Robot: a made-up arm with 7 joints.
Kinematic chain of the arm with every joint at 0, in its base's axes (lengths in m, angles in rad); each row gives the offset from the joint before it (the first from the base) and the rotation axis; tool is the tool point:
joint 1: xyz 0 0 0.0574 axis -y
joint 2: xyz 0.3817 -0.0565 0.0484 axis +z
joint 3: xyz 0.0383 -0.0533 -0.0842 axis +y
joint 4: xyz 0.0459 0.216 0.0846 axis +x
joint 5: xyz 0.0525 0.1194 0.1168 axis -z
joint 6: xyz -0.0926 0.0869 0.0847 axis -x
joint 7: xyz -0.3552 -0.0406 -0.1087 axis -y
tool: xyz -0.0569 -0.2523 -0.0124
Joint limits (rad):
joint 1: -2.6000..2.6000
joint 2: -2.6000..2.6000
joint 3: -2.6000..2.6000
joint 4: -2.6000..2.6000
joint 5: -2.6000..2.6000
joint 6: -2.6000..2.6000
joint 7: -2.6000..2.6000
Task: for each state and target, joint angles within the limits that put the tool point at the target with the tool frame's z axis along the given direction. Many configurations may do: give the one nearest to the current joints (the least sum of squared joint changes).
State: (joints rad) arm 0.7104 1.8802 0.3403 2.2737 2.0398 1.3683 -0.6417
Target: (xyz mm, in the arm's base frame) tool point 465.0 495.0 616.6 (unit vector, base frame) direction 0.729 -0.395 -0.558
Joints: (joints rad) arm 0.8429 2.0451 0.7979 2.4137 2.0338 0.8301 -0.4671
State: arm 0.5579 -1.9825 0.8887 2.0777 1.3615 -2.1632 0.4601
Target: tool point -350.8 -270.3 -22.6 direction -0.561 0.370 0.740
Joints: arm 0.9135 -2.3166 0.5615 2.4212 1.3637 -2.0067 0.6033
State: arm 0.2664 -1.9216 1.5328 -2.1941 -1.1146 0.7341 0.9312
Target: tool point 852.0 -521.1 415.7 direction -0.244 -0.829 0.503
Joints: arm 0.4325 -2.1652 2.2254 -2.3764 -0.9548 1.2075 1.0895
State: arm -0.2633 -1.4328 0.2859 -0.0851 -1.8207 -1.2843 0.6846
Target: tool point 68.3 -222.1 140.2 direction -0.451 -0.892 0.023
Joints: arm 0.0558 -1.9189 0.1713 -0.4595 -2.1342 -1.3741 0.7588
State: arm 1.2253 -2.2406 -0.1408 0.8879 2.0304 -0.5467 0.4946
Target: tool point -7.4 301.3 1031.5 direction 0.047 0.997 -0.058
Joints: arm 1.2961 -1.8566 -1.0499 1.2857 1.4439 -0.6854 0.8144
